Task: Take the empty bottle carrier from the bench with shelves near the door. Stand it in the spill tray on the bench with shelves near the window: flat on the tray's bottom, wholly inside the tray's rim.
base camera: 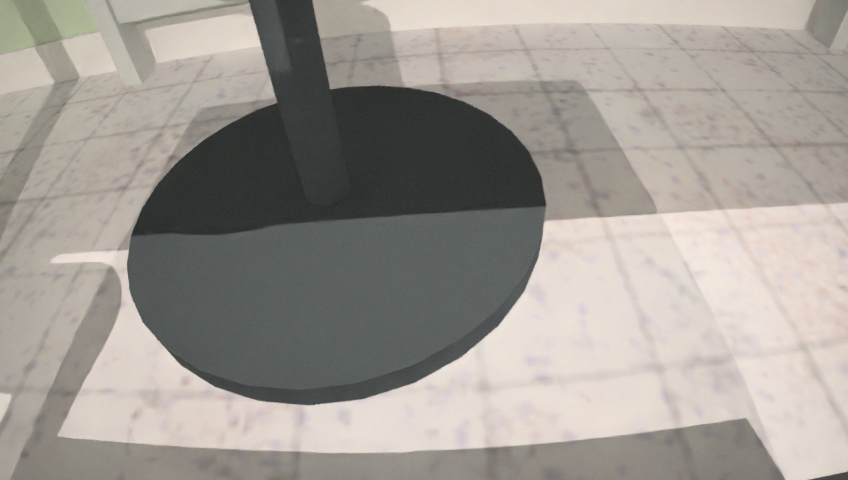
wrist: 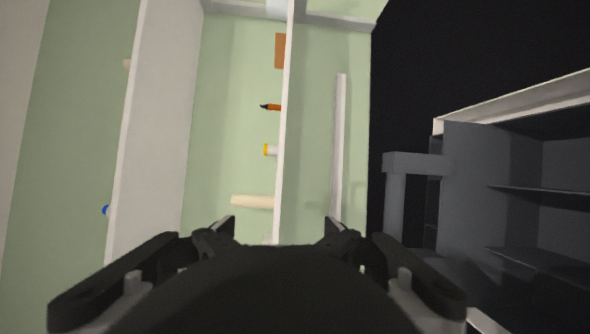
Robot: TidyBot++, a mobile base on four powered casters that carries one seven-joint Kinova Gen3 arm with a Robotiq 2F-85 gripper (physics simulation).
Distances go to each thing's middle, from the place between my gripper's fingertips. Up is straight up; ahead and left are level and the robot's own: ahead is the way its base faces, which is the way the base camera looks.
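Scene:
As for the grey bottle carrier (wrist: 499, 223), my hand is 30 cm above it, and that same hand is also 7 cm short of the carrier.

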